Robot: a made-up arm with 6 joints. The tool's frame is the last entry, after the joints.
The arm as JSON. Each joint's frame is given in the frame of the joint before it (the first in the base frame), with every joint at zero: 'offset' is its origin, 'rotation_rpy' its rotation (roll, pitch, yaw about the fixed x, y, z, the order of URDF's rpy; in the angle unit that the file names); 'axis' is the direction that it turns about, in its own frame. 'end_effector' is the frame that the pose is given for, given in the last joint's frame.
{
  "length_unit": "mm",
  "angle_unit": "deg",
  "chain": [
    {
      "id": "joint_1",
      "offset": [
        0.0,
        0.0,
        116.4
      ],
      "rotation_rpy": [
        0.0,
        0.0,
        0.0
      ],
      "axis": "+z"
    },
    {
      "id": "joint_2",
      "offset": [
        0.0,
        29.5,
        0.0
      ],
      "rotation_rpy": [
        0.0,
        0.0,
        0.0
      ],
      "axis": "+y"
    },
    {
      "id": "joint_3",
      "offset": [
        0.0,
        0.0,
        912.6
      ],
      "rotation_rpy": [
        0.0,
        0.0,
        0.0
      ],
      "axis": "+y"
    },
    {
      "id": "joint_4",
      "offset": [
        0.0,
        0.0,
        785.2
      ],
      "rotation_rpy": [
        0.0,
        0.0,
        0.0
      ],
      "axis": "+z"
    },
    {
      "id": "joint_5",
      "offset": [
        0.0,
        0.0,
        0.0
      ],
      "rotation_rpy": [
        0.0,
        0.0,
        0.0
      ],
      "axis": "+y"
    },
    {
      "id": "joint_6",
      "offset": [
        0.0,
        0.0,
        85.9
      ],
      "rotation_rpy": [
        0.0,
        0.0,
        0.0
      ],
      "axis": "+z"
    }
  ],
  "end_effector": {
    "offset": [
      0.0,
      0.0,
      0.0
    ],
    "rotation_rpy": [
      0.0,
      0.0,
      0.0
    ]
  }
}
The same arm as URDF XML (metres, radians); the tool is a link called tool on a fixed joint. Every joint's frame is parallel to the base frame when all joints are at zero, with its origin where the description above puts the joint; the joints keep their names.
<robot name="arm">
<joint name="joint_1" type="continuous"><parent link="base_link"/><child link="link1"/><origin xyz="0 0 0.1164" rpy="0 0 0"/><axis xyz="0 0 1"/></joint>
<joint name="joint_2" type="continuous"><parent link="link1"/><child link="link2"/><origin xyz="0 0.0295 0" rpy="0 0 0"/><axis xyz="0 1 0"/></joint>
<joint name="joint_3" type="continuous"><parent link="link2"/><child link="link3"/><origin xyz="0 0 0.9126" rpy="0 0 0"/><axis xyz="0 1 0"/></joint>
<joint name="joint_4" type="continuous"><parent link="link3"/><child link="link4"/><origin xyz="0 0 0.7852" rpy="0 0 0"/><axis xyz="0 0 1"/></joint>
<joint name="joint_5" type="continuous"><parent link="link4"/><child link="link5"/><origin xyz="0 0 0" rpy="0 0 0"/><axis xyz="0 1 0"/></joint>
<joint name="joint_6" type="continuous"><parent link="link5"/><child link="link6"/><origin xyz="0 0 0.0859" rpy="0 0 0"/><axis xyz="0 0 1"/></joint>
<joint name="tool_joint" type="fixed"><parent link="link6"/><child link="tool"/><origin xyz="0 0 0" rpy="0 0 0"/></joint>
<link name="base_link"/>
<link name="link1"/>
<link name="link2"/>
<link name="link3"/>
<link name="link4"/>
<link name="link5"/>
<link name="link6"/>
<link name="tool"/>
</robot>

